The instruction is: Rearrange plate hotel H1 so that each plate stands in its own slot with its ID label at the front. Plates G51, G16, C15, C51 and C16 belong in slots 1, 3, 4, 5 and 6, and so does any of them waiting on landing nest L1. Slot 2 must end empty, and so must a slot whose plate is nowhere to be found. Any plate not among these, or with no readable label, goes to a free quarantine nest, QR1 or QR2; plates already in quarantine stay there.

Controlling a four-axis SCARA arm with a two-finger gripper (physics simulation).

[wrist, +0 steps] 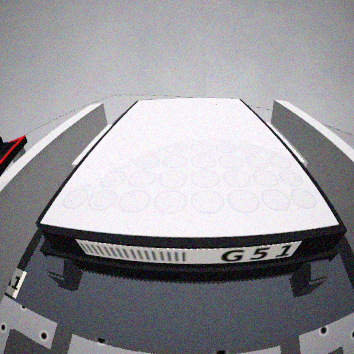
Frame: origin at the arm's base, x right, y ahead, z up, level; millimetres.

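Where they show: gripper, fingertip midpoint: point(188, 111).
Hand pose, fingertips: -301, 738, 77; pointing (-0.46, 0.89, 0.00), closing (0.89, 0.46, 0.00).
Each offset is from my fingertips to the top centre of the thing, as dx, dy, dz. "*": to the spot under its first point. Level surfaces: height alone.
A white-topped plate with a dark rim {+11, -21, +1} point(200, 175) fills the middle of the wrist view. Its front label {* +40, -76, -2} point(190, 252) shows a barcode and reads G51, facing the camera. The plate sits level over a dark slate-grey base {+11, -21, -4} point(185, 305); small dark supports show below its front corners. My gripper point(188, 111) is shut on plate G51, with one finger along each long side and the pads against its edges. Hotel H1, its slots and landing nest L1 cannot be made out in this view.
A small white label {* +0, -113, -14} point(16, 284), partly cut off and ending in 1, is at the base's left side. A black part with a red edge {* -150, -71, -14} point(14, 146) shows at the far left, beyond the left finger. Light grey deck with dark holes {dz -64} point(30, 325) runs along the bottom.
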